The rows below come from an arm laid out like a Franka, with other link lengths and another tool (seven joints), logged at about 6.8 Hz.
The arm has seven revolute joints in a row. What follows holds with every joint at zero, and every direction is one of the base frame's. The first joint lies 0.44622 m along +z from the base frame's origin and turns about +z. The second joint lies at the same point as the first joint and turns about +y. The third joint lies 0.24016 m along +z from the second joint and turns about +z. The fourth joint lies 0.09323 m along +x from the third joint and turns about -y. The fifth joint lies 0.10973 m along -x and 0.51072 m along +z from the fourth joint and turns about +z. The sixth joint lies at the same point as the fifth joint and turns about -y. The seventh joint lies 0.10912 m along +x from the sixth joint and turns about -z. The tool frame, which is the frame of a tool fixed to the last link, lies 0.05 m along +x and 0.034 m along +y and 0.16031 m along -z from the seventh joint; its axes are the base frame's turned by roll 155.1, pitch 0 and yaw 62.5 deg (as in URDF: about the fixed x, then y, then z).
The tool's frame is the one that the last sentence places.
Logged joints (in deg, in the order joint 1, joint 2, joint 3, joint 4, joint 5, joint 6, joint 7), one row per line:
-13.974 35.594 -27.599 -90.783 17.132 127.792 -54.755
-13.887 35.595 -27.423 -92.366 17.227 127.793 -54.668
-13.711 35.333 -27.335 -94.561 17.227 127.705 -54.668
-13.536 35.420 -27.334 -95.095 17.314 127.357 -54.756
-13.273 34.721 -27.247 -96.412 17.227 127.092 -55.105
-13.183 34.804 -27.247 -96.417 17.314 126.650 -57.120
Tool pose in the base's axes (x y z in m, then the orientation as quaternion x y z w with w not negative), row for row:
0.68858 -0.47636 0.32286 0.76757 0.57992 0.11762 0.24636
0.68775 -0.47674 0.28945 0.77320 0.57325 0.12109 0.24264
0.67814 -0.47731 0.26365 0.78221 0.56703 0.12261 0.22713
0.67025 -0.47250 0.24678 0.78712 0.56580 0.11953 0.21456
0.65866 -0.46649 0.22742 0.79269 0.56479 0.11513 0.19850
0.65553 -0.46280 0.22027 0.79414 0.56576 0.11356 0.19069
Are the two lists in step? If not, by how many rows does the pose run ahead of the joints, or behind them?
The pose runs 2 rows behind the joints: the pose in row i belongs to the joints in row i - 2.
